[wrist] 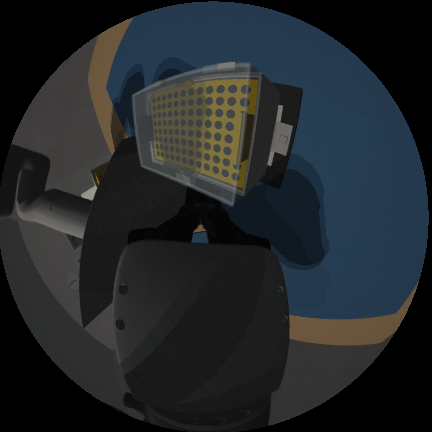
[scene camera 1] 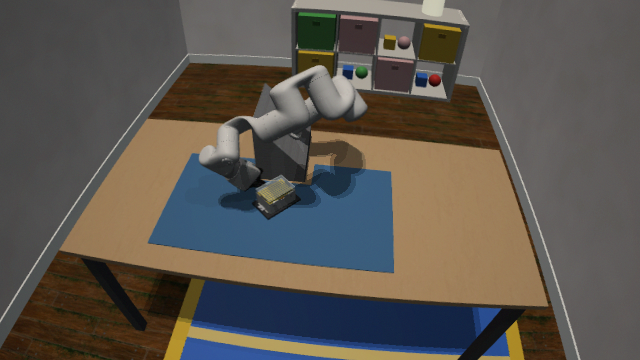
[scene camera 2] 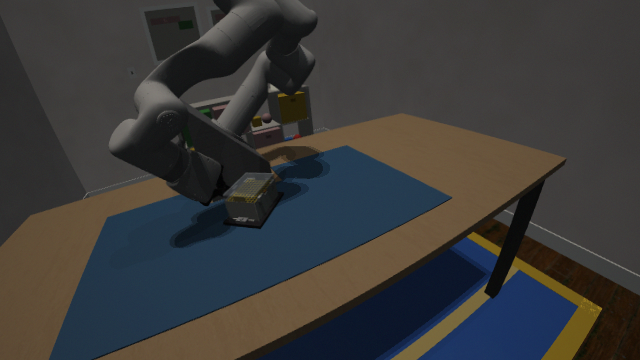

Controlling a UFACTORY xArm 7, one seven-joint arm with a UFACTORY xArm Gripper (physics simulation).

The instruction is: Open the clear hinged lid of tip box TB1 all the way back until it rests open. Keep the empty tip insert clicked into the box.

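Places are measured from the arm's base along level axes (x ahead, y left, z up), in metres.
Pixels of known places: gripper, fingertip midpoint: (wrist: 202,185) (scene camera 1: 264,185) (scene camera 2: 230,194); arm's base, link origin: (wrist: 103,224) (scene camera 2: 226,131).
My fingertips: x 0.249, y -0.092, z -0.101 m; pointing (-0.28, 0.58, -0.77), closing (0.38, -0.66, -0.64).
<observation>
Ahead of a thing's pixels: the offset from my fingertips to its top centre. "*": to the spot under its first point. Level surfaces: height alone.
Tip box TB1 @[dy +0.046, dx +0.038, dz +0.029 m] (scene camera 1: 281,202) (scene camera 2: 244,212) (wrist: 266,135) stands upright on a black base plate. Its yellow insert @[dy +0.046, dx +0.038, dz +0.026 m] (scene camera 1: 276,192) (scene camera 2: 251,188) (wrist: 215,122) sits level in the box, with rows of holes. The clear lid @[* dy +0.074, dx -0.011, dz +0.029 m] (scene camera 1: 283,178) (scene camera 2: 260,176) (wrist: 142,107) lies over the insert; its edge looks offset from the box rim in the wrist view, and I cannot tell exactly how far it is raised. My gripper (scene camera 1: 260,183) (scene camera 2: 223,192) (wrist: 202,185) is shut and empty, its tips close beside the lid's near side edge. Whether they touch the lid is hidden.
The box is on a blue mat @[dz -0.049 m] (scene camera 1: 340,235) (scene camera 2: 310,235) (wrist: 365,150) on the wooden table @[dz -0.052 m] (scene camera 1: 450,225) (scene camera 2: 450,145). A dark grey slanted panel (scene camera 1: 280,160) (scene camera 2: 222,150) (wrist: 112,225) stands close behind the box. A shelf unit (scene camera 1: 370,10) is by the back wall.
</observation>
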